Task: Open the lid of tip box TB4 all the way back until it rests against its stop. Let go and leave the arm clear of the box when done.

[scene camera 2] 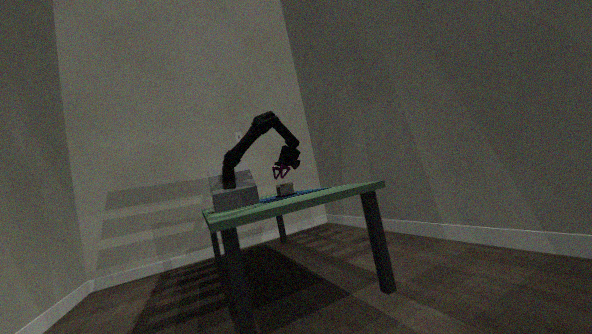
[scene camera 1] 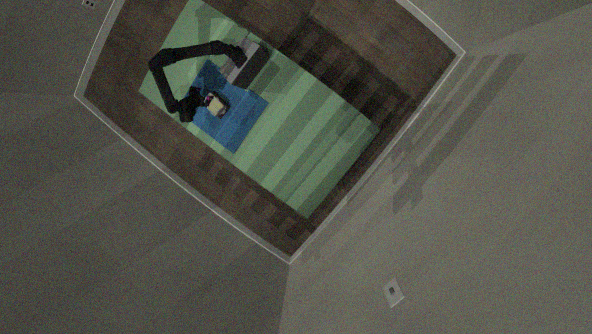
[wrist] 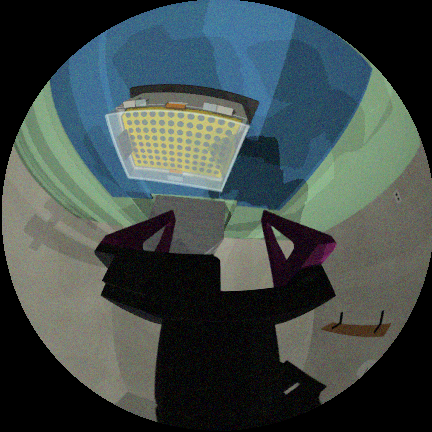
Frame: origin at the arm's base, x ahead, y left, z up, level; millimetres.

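Where they show: gripper, fingertip midpoint: (scene camera 2: 278, 178) (scene camera 1: 207, 92) (wrist: 217, 214); arm's base at its link origin: (scene camera 2: 229, 177) (scene camera 1: 238, 57).
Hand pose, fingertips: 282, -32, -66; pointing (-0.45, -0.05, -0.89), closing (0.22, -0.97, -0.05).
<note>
Things, the pixels of their top centre, and the offset from my fingertips, as dx, dy, dz. "pt": a spot on its surface instead. Level surfaces: height alone.
- tip box at its top centre: (wrist: 168, 154) (scene camera 2: 283, 183) (scene camera 1: 212, 104) +38, +57, -34
- blue mat at its surface level: dz -112
- clear lid at a spot on its surface: (wrist: 175, 183) pt -3, +52, -34
- green table at its surface level: dz -114
The tip box (scene camera 1: 216, 107) (scene camera 2: 285, 189) (wrist: 195, 101) stands upright on the blue mat (scene camera 1: 235, 131) (wrist: 240, 45). In the wrist view it has a grey body on a dark base, small pale tabs and an orange one on the near-grey side, and a yellow holed deck. A clear lid (wrist: 175, 183) shows over the yellow deck and looks closed. No TB4 lettering can be read. My gripper (scene camera 1: 208, 99) (scene camera 2: 281, 172) (wrist: 217, 214) is open and empty. It hangs above the box, apart from it, with its magenta fingers spread wide.
The green table (scene camera 1: 280, 150) (scene camera 2: 305, 199) (wrist: 385, 120) carries the mat. A grey block (scene camera 1: 255, 62) (scene camera 2: 235, 200) (wrist: 195, 220) stands at the arm's base beside the mat. A brown wall shelf (wrist: 360, 330) shows far off in the wrist view.
</note>
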